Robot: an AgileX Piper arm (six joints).
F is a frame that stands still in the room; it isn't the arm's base.
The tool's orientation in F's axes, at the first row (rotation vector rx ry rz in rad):
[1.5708 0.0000 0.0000]
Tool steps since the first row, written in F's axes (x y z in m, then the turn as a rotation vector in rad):
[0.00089 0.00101 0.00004 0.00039 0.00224 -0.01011]
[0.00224 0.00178 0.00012 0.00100 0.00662 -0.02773]
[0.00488 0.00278 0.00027 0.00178 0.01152 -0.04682]
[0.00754 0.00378 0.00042 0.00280 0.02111 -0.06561]
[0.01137 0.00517 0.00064 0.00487 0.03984 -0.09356]
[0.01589 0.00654 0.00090 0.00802 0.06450 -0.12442]
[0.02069 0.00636 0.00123 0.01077 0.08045 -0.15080]
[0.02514 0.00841 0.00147 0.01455 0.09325 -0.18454]
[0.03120 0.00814 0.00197 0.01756 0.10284 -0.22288]
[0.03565 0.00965 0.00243 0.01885 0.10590 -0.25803]
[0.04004 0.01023 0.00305 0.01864 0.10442 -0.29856]
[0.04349 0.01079 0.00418 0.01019 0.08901 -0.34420]
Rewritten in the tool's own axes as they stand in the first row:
[0.00089 0.00004 -0.00101 0.00039 -0.01011 -0.00224]
[0.00224 0.00012 -0.00178 0.00100 -0.02773 -0.00662]
[0.00488 0.00027 -0.00278 0.00178 -0.04682 -0.01152]
[0.00754 0.00042 -0.00378 0.00280 -0.06561 -0.02111]
[0.01137 0.00064 -0.00517 0.00487 -0.09356 -0.03984]
[0.01589 0.00090 -0.00654 0.00802 -0.12442 -0.06450]
[0.02069 0.00123 -0.00636 0.01077 -0.15080 -0.08045]
[0.02514 0.00147 -0.00841 0.01455 -0.18454 -0.09325]
[0.03120 0.00197 -0.00814 0.01756 -0.22288 -0.10284]
[0.03565 0.00243 -0.00965 0.01885 -0.25803 -0.10590]
[0.04004 0.00305 -0.01023 0.01864 -0.29856 -0.10442]
[0.04349 0.00418 -0.01079 0.01019 -0.34420 -0.08901]

